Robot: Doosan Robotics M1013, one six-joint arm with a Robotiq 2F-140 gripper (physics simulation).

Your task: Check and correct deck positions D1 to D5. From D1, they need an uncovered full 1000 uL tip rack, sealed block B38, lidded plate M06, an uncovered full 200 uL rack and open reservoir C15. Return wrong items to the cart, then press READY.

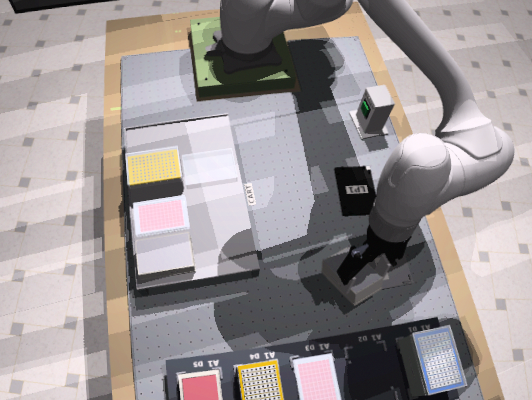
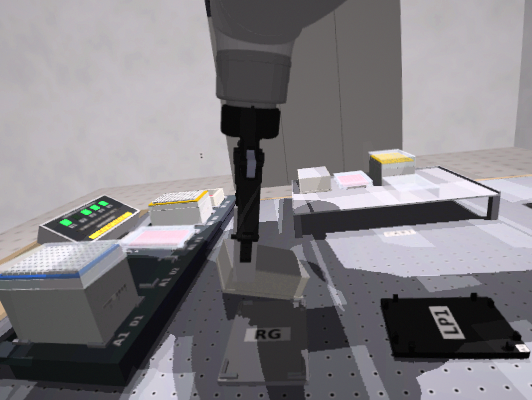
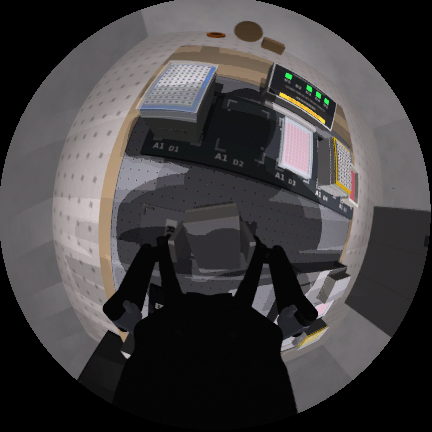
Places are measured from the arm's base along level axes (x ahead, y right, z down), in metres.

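Where they show: gripper, between the fingertips: [image 1: 361,281] [image 2: 242,261] [image 3: 212,229]; arm's base, origin of its link: [image 1: 246,49].
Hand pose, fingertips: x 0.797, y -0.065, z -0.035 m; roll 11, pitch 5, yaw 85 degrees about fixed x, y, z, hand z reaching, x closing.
Each offset is from my fingertips to the top centre of the thing. "pt": to the spot under its first point. Level surfaces: height alone.
My gripper [image 1: 366,270] [image 2: 245,254] [image 3: 212,229] is shut on a pale grey box-shaped item [image 1: 367,291] [image 2: 265,275] [image 3: 212,250], tilted beside the RG pad {pt dx +0.007, dy -0.121, dz +0.065 m} [image 2: 237,357]; its label is not visible. On the deck {dz +0.024 m} [image 1: 367,370] [image 3: 245,127], D1 bears a blue-rimmed rack {dx +0.220, dy -0.077, dz -0.080 m} [image 1: 439,360] [image 2: 65,300] [image 3: 177,90] filled with tips; D2 is bare. D3 bears a pink plate {dx +0.192, dy +0.169, dz +0.001 m} [image 1: 317,377] [image 2: 160,237] [image 3: 296,145]. D4 bears a yellow-rimmed rack {dx +0.174, dy +0.292, dz -0.041 m} [image 1: 260,382] [image 2: 180,210] [image 3: 342,165], and D5 a red reservoir {pt dx +0.128, dy +0.411, dz +0.009 m} [image 1: 200,387]. The panel {pt dx +0.333, dy +0.174, dz -0.048 m} [image 2: 90,217] [image 3: 302,95] shows green lights except at D2.
The cart {dx -0.330, dy +0.344, dz +0.007 m} [image 1: 217,215] [image 2: 350,200] bears a yellow rack {dx -0.388, dy +0.407, dz -0.057 m} [image 1: 153,166] [image 2: 392,167], a pink plate {dx -0.281, dy +0.415, dz -0.003 m} [image 1: 161,216] [image 2: 353,179], a whitish block {dx -0.173, dy +0.423, dz -0.029 m} [image 1: 164,254] [image 2: 314,180] and a clear cover {dx -0.378, dy +0.273, dz -0.012 m} [image 1: 209,166]. The black LP1 pad {dx -0.257, dy -0.104, dz +0.053 m} [image 1: 354,204] [image 2: 417,337] and a small device {dx -0.463, dy -0.226, dz -0.057 m} [image 1: 378,107] stand nearby.
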